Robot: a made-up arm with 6 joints.
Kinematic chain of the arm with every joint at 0, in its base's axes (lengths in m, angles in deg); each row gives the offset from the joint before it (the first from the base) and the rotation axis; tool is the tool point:
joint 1: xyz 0 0 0.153 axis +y
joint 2: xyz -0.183 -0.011 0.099 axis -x
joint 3: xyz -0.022 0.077 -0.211 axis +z
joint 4: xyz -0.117 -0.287 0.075 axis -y
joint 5: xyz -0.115 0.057 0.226 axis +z
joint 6: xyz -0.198 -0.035 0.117 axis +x
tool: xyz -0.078 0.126 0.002
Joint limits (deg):
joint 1: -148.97..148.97
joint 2: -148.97..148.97
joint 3: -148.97..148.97
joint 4: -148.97..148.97
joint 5: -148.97..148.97
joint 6: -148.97..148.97
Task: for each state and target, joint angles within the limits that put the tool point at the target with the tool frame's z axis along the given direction. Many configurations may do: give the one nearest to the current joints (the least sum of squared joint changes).
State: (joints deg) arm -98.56 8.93 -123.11 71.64 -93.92 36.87
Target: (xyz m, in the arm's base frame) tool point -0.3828 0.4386 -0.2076 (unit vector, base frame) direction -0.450 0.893 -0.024
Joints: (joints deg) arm -106.03 -42.71 -86.70 84.75 -112.93 23.58
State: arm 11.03 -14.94 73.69 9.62 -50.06 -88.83
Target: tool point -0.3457 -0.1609 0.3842 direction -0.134 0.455 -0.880
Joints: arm -29.45 15.31 83.42 -31.00 -51.04 -100.92
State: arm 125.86 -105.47 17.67 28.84 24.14 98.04
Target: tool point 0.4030 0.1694 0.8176 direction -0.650 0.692 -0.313
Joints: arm 148.56 -127.81 5.97 25.13 35.02 137.49
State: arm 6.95 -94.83 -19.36 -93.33 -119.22 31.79
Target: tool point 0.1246 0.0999 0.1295 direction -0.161 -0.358 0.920
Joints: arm -41.68 -71.77 -29.79 -81.32 -144.80 78.75
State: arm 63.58 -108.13 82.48 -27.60 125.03 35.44
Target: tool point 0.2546 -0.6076 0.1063 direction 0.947 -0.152 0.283
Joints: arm 95.65 -146.68 130.30 -67.06 82.40 66.42
